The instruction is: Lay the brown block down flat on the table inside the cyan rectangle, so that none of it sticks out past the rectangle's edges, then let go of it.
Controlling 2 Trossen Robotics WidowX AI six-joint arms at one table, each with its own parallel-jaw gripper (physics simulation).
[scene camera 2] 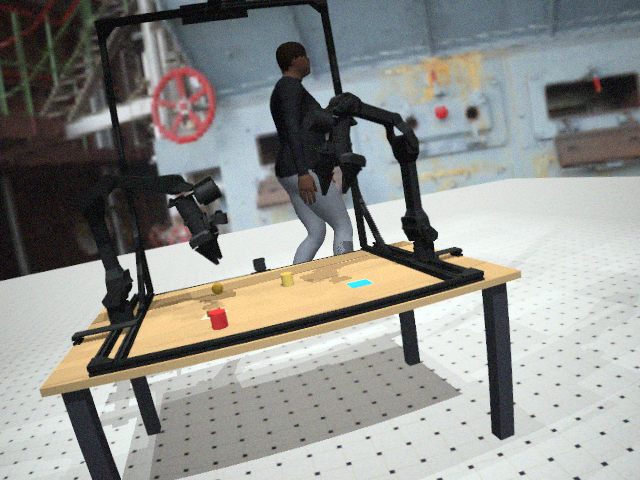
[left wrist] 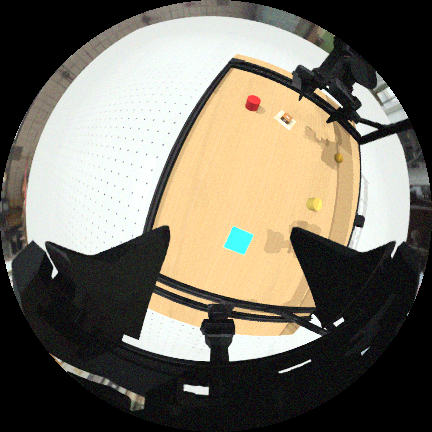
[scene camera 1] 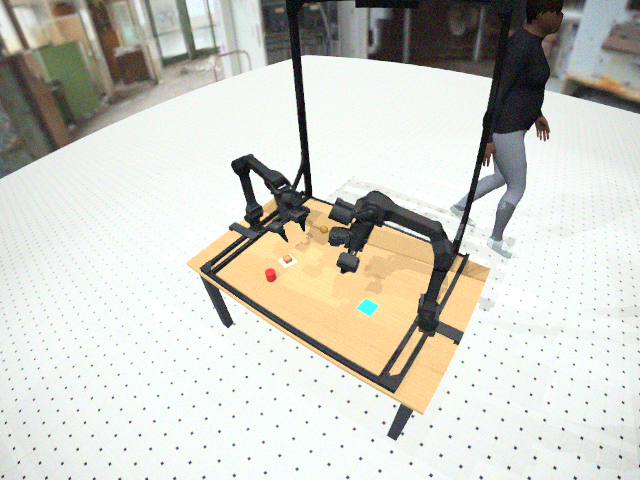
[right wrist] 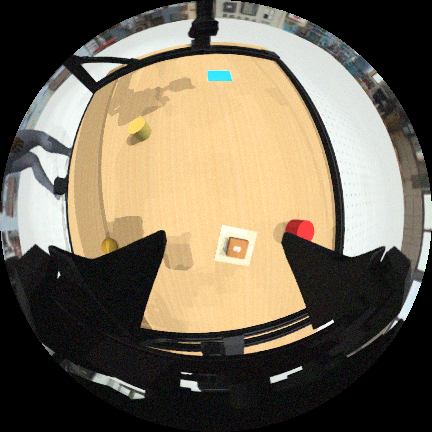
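Pixels of known places: left gripper, fingertip midpoint: (scene camera 2: 333, 194) (left wrist: 233, 232); right gripper, fingertip midpoint: (scene camera 2: 219, 261) (left wrist: 313, 110) (scene camera 1: 296, 236) (right wrist: 226, 237); left arm's base, link origin: (scene camera 2: 425, 258) (left wrist: 217, 310) (scene camera 1: 427, 325) (right wrist: 202, 46); right arm's base, link origin: (scene camera 2: 122, 322) (left wrist: 306, 89) (scene camera 1: 256, 228) (right wrist: 213, 347).
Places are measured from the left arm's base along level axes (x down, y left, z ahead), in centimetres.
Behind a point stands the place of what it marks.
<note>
The brown block (scene camera 1: 287, 258) @(x 0.0, y -21.5, z 63.4 cm) (left wrist: 286, 118) @(x 0.0, y -21.3, z 62.7 cm) (right wrist: 242, 254) @(x 0.0, y -21.5, z 65.1 cm) rests on a white square (right wrist: 223, 234) @(x 1.8, y -22.8, z 60.8 cm); the red cylinder mostly hides it in scene camera 2. The cyan rectangle (scene camera 1: 367, 307) @(x 1.8, y -4.9, z 23.8 cm) (scene camera 2: 359, 283) @(x 1.8, y -5.1, z 23.8 cm) (left wrist: 238, 240) @(x 1.8, y -5.2, z 23.7 cm) (right wrist: 219, 76) @(x 1.8, y -5.5, z 24.7 cm) is flat on the table, with nothing on it. My right gripper (scene camera 1: 295, 235) @(x -12.5, y -22.8, z 58.3 cm) (scene camera 2: 218, 259) @(x -12.5, y -22.8, z 58.3 cm) (left wrist: 312, 110) @(x -12.5, y -22.8, z 58.3 cm) (right wrist: 226, 237) @(x -12.5, y -22.8, z 58.3 cm) is open and empty, above the table and apart from the block. My left gripper (scene camera 1: 350, 262) @(x -25.9, y 0.0, z 31.4 cm) (scene camera 2: 336, 192) @(x -25.9, y 0.0, z 31.4 cm) (left wrist: 233, 232) @(x -25.9, y 0.0, z 31.4 cm) is open and empty, high above the table.
A red cylinder (scene camera 1: 270, 275) @(x -2.0, y -8.2, z 65.7 cm) (scene camera 2: 218, 319) @(x -0.8, y -7.8, z 67.3 cm) (left wrist: 253, 103) @(x -2.1, y -9.6, z 64.6 cm) (right wrist: 302, 230) @(x -2.3, y -10.4, z 66.0 cm) stands near the block. An orange-yellow ball (scene camera 1: 324, 228) @(x -1.4, y -43.8, z 52.7 cm) (scene camera 2: 217, 288) @(x -0.5, y -43.0, z 53.9 cm) (left wrist: 338, 158) @(x -1.0, y -43.5, z 52.4 cm) (right wrist: 109, 245) @(x -1.3, y -43.3, z 53.3 cm) and a yellow cylinder (scene camera 2: 286, 279) @(x -0.4, y -27.2, z 35.9 cm) (left wrist: 314, 204) @(x -2.0, y -27.4, z 34.4 cm) (right wrist: 140, 128) @(x -1.8, y -28.0, z 36.5 cm) are toward the back. A black frame (scene camera 2: 222, 338) @(x 0.1, y 4.4, z 71.4 cm) runs around the table.
</note>
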